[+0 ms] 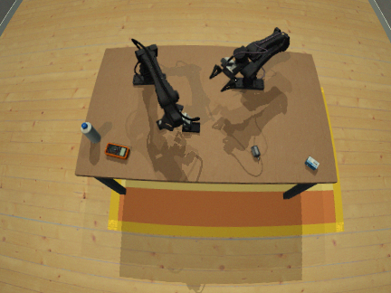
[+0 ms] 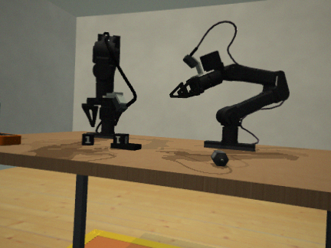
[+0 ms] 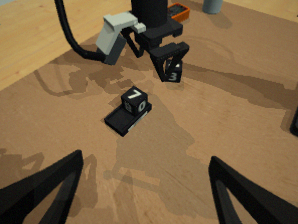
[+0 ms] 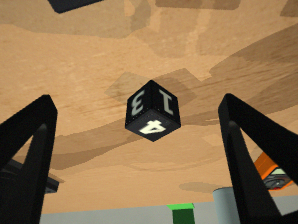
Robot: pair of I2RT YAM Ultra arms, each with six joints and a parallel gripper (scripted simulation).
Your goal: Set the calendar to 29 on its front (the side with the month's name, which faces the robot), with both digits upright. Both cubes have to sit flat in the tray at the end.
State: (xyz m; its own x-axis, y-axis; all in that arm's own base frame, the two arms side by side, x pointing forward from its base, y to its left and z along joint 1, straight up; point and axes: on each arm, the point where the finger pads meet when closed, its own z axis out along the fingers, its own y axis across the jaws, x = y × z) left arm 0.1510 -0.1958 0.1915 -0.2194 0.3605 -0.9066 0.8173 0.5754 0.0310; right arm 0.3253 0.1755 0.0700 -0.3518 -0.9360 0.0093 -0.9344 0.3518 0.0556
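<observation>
My right hand is 90 mm to the right of the black calendar tray, 70 mm above it and 10 mm past it.
</observation>
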